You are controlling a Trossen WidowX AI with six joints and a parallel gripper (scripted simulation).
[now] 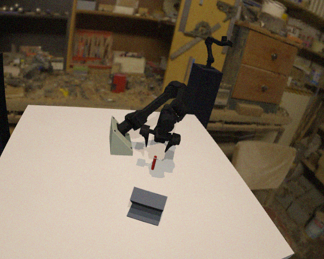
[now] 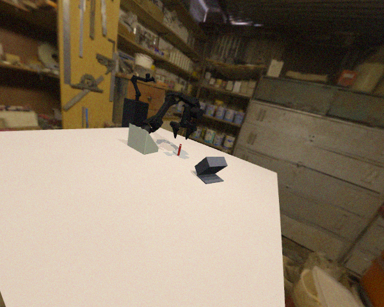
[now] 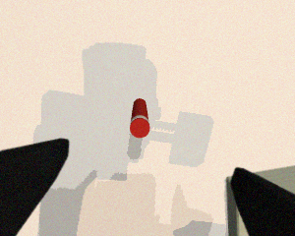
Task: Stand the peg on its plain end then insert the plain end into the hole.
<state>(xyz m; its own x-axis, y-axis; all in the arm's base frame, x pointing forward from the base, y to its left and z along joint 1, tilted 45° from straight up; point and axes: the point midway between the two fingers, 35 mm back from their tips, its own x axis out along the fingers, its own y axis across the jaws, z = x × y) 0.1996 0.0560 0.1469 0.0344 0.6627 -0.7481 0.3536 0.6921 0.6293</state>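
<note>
The red peg is 6 cm below my gripper tip and 1 cm ahead of it. The rest, counted from my gripper tip: sloped panel (28 cm ahead, 9 cm to the right, 5 cm below).
</note>
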